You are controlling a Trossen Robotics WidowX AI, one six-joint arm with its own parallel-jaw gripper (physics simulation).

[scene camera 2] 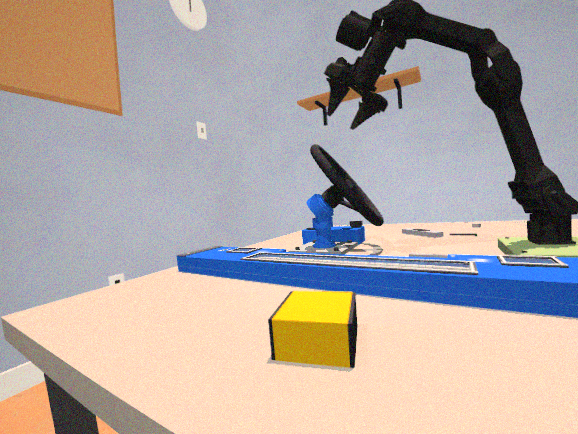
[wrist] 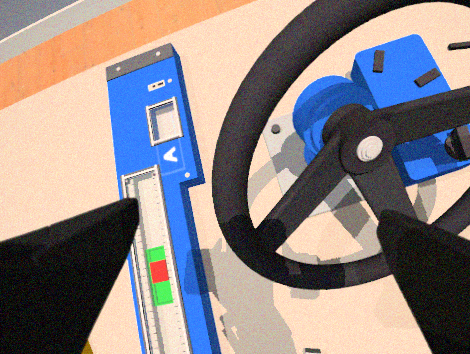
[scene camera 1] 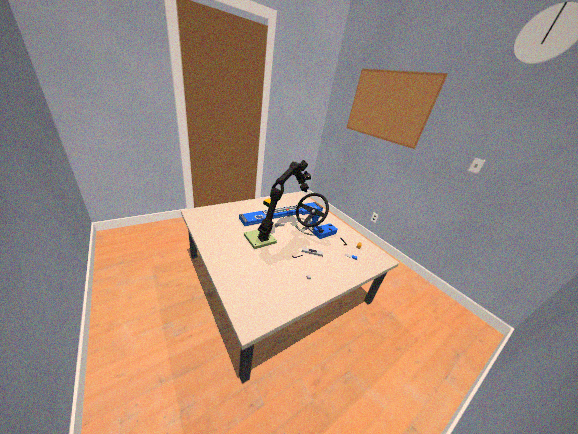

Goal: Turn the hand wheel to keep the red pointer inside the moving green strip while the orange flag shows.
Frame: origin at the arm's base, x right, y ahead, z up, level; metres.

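Where they show: gripper, fingertip midpoint: (scene camera 2: pixel 340 122) (wrist: pixel 259 216); arm's base, link origin: (scene camera 2: pixel 550 241) (scene camera 1: pixel 263 238).
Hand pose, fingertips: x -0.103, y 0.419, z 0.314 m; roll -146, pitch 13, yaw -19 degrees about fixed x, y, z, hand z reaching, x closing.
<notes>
Each offset is from my fingertips to the centre of the thing. "pt": to the spot under its first point. Level surfaces: height alone.
The black hand wheel (scene camera 1: pixel 298 210) (scene camera 2: pixel 345 184) (wrist: pixel 231 165) stands tilted on its blue post. My gripper (scene camera 1: pixel 306 183) (scene camera 2: pixel 341 121) (wrist: pixel 259 216) is open, with nothing between its fingers, and hangs above the wheel, apart from it. The long blue track housing (scene camera 1: pixel 250 218) (scene camera 2: pixel 400 290) (wrist: pixel 137 120) lies beside the wheel. In the wrist view the red pointer {pt dx -0.188, dy +0.012, dz -0.298 m} (wrist: pixel 159 271) is inside the green strip {pt dx -0.189, dy -0.019, dz -0.298 m} (wrist: pixel 163 293), near its middle, with green on both sides. No orange flag shows in the window {pt dx -0.103, dy +0.228, dz -0.295 m} (wrist: pixel 179 117) beside the letter A.
A yellow block {dx -0.392, dy -0.081, dz -0.317 m} (scene camera 2: pixel 312 337) lies behind the track housing. The wheel's blue base (scene camera 1: pixel 326 230) (scene camera 2: pixel 355 234) carries dark knobs. A grey tool {dx +0.376, dy -0.148, dz -0.328 m} (scene camera 1: pixel 312 252), a blue-handled item {dx +0.544, dy +0.101, dz -0.332 m} (scene camera 1: pixel 354 257) and an orange piece {dx +0.478, dy +0.281, dz -0.322 m} (scene camera 1: pixel 359 245) lie on the table {dz -0.338 m} (scene camera 1: pixel 280 290). The arm stands on a green plate (scene camera 1: pixel 254 242).
</notes>
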